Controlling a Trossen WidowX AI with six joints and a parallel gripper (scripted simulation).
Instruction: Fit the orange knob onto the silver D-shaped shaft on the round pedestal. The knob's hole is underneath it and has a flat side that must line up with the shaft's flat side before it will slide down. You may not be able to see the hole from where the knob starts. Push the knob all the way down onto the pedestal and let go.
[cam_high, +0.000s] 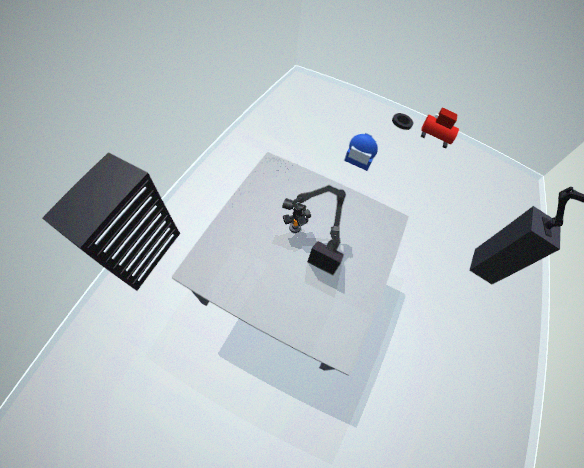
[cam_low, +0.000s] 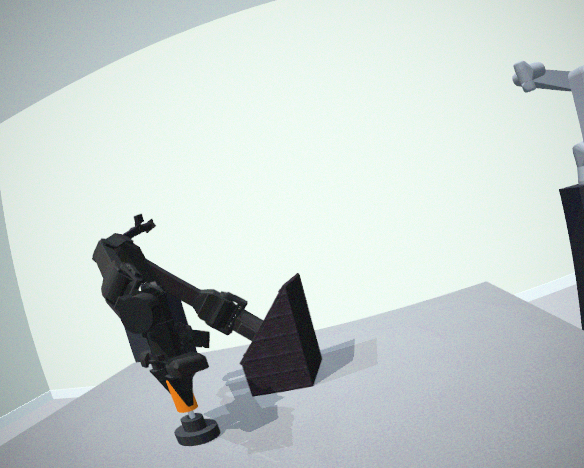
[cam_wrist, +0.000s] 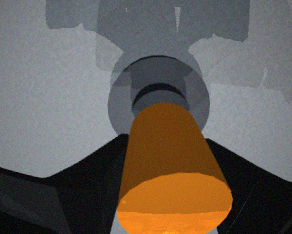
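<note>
The dark round pedestal lies 40 mm below my gripper tip. From my gripper tip the other things lie so: orange knob (30 mm above).
</note>
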